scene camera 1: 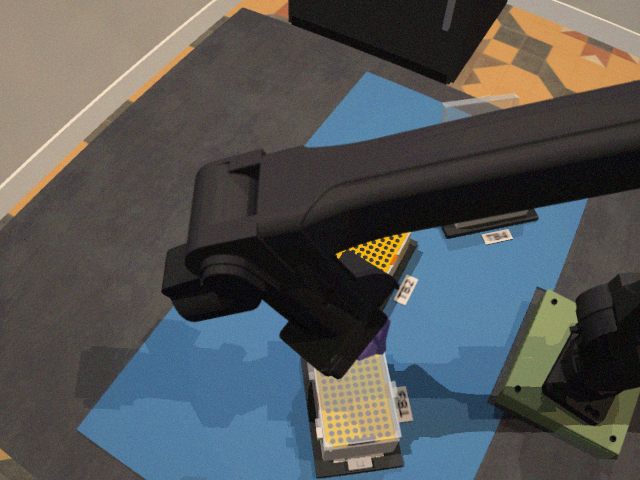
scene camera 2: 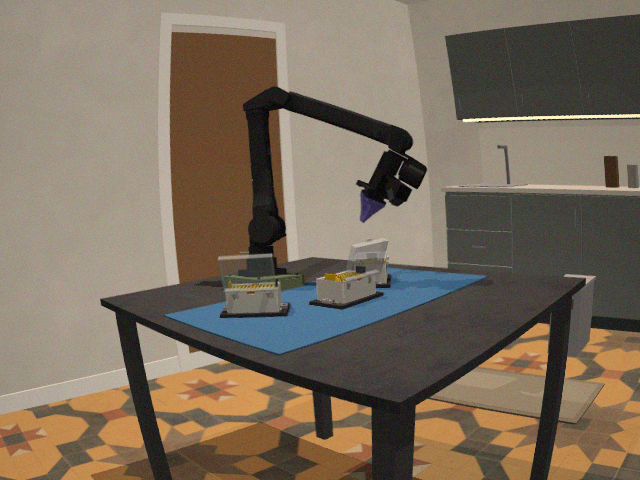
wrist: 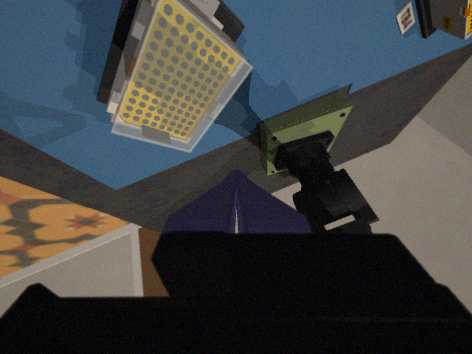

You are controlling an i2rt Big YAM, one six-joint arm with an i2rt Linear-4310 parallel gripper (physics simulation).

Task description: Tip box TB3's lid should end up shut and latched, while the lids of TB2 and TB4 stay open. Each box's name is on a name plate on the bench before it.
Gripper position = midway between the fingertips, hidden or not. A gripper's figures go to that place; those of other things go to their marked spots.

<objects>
My gripper (scene camera 1: 380,349): 0.61 m from the lens. A clear lid (scene camera 1: 359,409) is 0.68 m from the lens. A clear lid (scene camera 1: 453,110) is 0.89 m from the lens. A blue mat (scene camera 1: 448,344) is 0.81 m from the lens.
</objects>
